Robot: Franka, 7 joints.
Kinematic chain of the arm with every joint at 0, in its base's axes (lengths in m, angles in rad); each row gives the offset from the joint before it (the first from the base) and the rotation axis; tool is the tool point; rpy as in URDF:
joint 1: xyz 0 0 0.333 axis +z
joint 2: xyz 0 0 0 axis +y
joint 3: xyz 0 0 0.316 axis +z
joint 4: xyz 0.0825 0 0 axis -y
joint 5: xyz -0.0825 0 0.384 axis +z
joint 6: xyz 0 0 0 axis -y
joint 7: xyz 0.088 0 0 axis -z
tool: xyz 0 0 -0.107 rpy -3.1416 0 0
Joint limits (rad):
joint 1: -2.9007..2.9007
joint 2: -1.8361..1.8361
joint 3: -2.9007..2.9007
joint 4: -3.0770..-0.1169
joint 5: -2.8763..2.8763
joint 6: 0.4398..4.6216
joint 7: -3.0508..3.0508
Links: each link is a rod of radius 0.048 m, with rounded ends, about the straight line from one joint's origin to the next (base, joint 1, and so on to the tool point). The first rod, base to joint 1, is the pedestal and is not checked.
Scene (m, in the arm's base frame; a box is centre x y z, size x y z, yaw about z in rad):
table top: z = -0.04
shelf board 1: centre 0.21 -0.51 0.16 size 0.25 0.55 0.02 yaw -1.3
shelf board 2: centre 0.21 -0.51 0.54 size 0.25 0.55 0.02 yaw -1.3
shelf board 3: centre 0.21 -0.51 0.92 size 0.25 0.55 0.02 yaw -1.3
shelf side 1: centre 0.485 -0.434 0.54 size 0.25 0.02 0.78 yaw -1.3
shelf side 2: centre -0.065 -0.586 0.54 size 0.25 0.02 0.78 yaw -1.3
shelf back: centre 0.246 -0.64 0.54 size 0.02 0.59 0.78 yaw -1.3
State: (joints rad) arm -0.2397 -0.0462 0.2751 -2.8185 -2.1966 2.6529 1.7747
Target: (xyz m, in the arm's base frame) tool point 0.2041 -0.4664 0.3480
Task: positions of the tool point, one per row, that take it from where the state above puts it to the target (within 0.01 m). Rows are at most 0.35 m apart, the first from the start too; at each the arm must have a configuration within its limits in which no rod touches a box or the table.
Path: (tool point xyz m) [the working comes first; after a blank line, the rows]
Joints at the target: -0.8346 -0.0245 -0.3203 -2.3622 -2.1969 2.4383 1.7747
Straight joint move there: clear.

1: 0.3637 -0.2156 0.2586
2: 0.2041 -0.4664 0.3480

